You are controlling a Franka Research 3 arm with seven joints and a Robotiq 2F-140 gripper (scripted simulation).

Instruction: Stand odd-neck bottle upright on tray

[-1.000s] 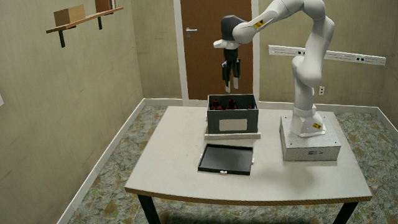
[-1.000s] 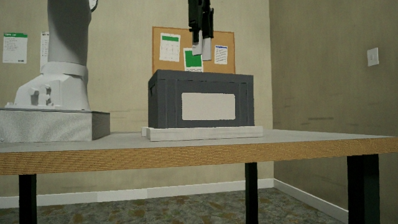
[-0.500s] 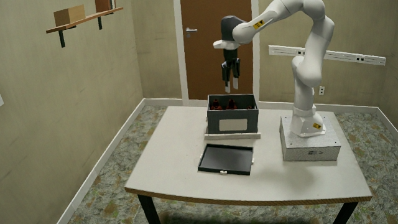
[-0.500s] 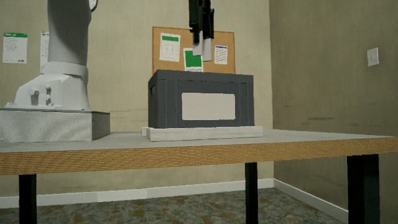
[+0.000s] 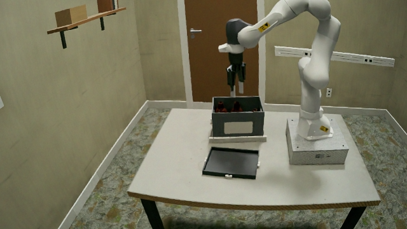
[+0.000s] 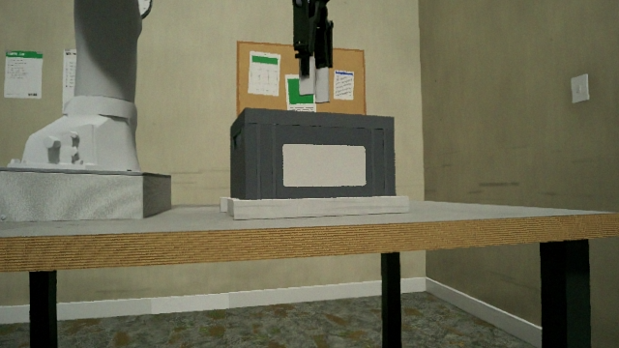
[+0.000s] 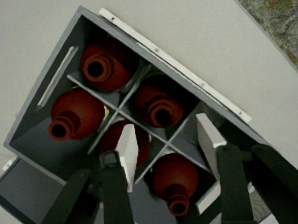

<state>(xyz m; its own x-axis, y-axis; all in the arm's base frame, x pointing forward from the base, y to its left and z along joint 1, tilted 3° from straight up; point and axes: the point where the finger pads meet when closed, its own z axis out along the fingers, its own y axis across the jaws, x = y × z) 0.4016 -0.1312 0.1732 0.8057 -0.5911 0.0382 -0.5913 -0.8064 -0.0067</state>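
My hand is 1 cm past the dark grey crate, 4 cm to the right of it and 16 cm above it. From my hand the other things lie so: dark tray 1 cm behind, 33 cm to the left, 23 cm below.
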